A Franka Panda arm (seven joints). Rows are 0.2 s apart.
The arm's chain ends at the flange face. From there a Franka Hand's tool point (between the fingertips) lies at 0.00 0.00 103.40 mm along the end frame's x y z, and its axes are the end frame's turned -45 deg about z.
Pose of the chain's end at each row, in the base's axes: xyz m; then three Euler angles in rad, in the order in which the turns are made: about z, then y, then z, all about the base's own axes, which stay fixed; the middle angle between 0 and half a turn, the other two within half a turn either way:
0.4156, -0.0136, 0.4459, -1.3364, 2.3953, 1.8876
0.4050, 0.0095, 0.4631, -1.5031, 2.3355, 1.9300
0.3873, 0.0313, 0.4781, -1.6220, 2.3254, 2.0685
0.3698, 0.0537, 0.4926, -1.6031, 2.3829, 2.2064
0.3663, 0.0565, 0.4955, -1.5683, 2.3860, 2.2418
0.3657, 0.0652, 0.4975, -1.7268, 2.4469, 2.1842
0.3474, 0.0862, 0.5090, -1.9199, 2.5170, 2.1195
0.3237, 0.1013, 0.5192, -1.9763, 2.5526, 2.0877
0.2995, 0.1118, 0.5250, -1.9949, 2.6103, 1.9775
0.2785, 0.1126, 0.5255, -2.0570, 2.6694, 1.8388
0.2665, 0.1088, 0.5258, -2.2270, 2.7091, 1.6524
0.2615, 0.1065, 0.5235, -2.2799, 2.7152, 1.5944
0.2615, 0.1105, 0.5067, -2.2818, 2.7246, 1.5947
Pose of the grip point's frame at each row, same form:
0.3937, 0.0531, 0.3700, -2.1218, 2.3953, 1.8876
0.3788, 0.0794, 0.3915, -2.2885, 2.3355, 1.9300
0.3513, 0.0975, 0.4073, -2.4074, 2.3254, 2.0685
0.3276, 0.1109, 0.4176, -2.3885, 2.3829, 2.2064
0.3222, 0.1120, 0.4202, -2.3537, 2.3860, 2.2418
0.3276, 0.1193, 0.4181, -2.5122, 2.4469, 2.1842
0.3159, 0.1378, 0.4251, -2.7053, 2.5170, 2.1195
0.2953, 0.1512, 0.4332, -2.7617, 2.5526, 2.0877
0.2788, 0.1599, 0.4359, -2.7803, 2.6103, 1.9775
0.2660, 0.1580, 0.4334, -2.8424, 2.6694, 1.8388
0.2630, 0.1520, 0.4319, -3.0124, 2.7091, 1.6524
0.2605, 0.1493, 0.4294, -3.0653, 2.7152, 1.5944
0.2605, 0.1524, 0.4122, -3.0672, 2.7246, 1.5947

